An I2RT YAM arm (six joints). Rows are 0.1 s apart.
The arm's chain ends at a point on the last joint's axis. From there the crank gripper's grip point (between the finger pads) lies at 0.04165 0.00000 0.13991 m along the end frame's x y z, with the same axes.
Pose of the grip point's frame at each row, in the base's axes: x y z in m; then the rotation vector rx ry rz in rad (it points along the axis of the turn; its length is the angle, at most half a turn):
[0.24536, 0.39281, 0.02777, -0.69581, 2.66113, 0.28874]
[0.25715, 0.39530, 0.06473, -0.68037, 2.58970, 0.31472]
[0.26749, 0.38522, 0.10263, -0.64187, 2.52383, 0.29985]
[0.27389, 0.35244, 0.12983, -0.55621, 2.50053, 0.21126]
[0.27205, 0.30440, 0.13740, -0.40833, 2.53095, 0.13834]
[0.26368, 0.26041, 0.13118, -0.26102, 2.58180, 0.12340]
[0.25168, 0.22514, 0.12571, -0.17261, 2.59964, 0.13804]
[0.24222, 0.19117, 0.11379, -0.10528, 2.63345, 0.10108]
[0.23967, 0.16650, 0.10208, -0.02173, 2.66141, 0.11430]
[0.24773, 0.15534, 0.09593, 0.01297, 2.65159, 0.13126]
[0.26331, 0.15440, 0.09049, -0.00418, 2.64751, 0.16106]
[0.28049, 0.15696, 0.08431, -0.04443, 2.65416, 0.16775]
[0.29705, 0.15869, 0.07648, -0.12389, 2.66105, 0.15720]
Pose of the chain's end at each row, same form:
[0.23669, 0.37063, 0.17179, -0.69581, 2.66113, 0.28874]
[0.23961, 0.36735, 0.20693, -0.68037, 2.58970, 0.31472]
[0.23933, 0.35538, 0.24272, -0.64187, 2.52383, 0.29985]
[0.23632, 0.32977, 0.26906, -0.55621, 2.50053, 0.21126]
[0.23238, 0.28944, 0.27708, -0.40833, 2.53095, 0.13834]
[0.22786, 0.24758, 0.27211, -0.26102, 2.58180, 0.12340]
[0.21735, 0.21070, 0.26686, -0.17261, 2.59964, 0.13804]
[0.21149, 0.18077, 0.25612, -0.10528, 2.63345, 0.10108]
[0.21249, 0.15447, 0.24500, -0.02173, 2.66141, 0.11430]
[0.21912, 0.14130, 0.23839, 0.01297, 2.65159, 0.13126]
[0.23448, 0.13727, 0.23256, -0.00418, 2.64751, 0.16106]
[0.25297, 0.13936, 0.22659, -0.04443, 2.65416, 0.16775]
[0.27112, 0.14272, 0.21925, -0.12389, 2.66105, 0.15720]

